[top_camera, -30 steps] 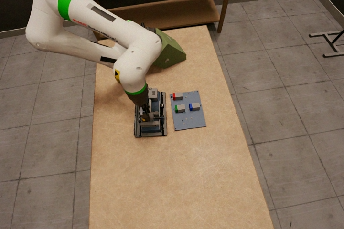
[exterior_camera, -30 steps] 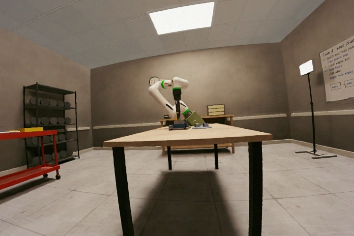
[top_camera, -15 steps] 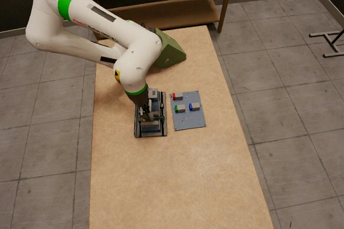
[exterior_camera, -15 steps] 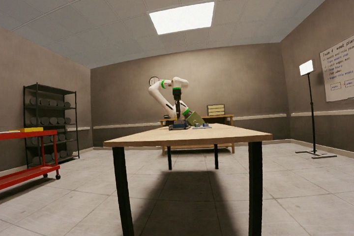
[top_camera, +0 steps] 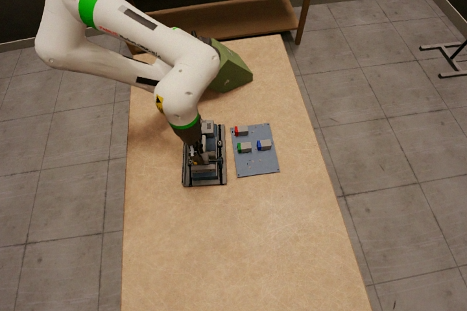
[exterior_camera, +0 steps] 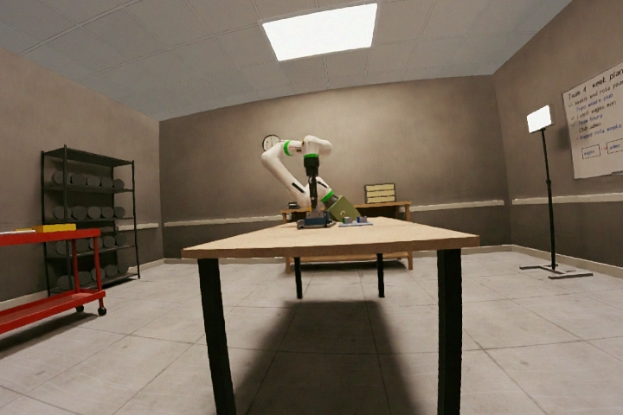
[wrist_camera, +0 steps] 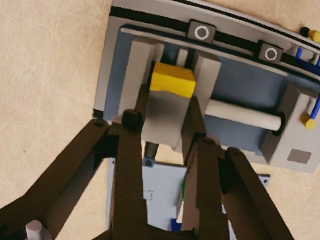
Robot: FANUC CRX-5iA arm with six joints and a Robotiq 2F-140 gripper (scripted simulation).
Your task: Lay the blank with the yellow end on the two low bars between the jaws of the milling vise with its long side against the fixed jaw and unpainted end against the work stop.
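The fixed jaw is 7 cm below my hand and 3 cm ahead of it. Round my hand: green-ended blank (20 cm to the left, 12 cm below, 4 cm behind); then hose end block (16 cm behind, 7 cm below, 5 cm to the left); then work stop (6 cm below, 5 cm to the left, 1 cm ahead).
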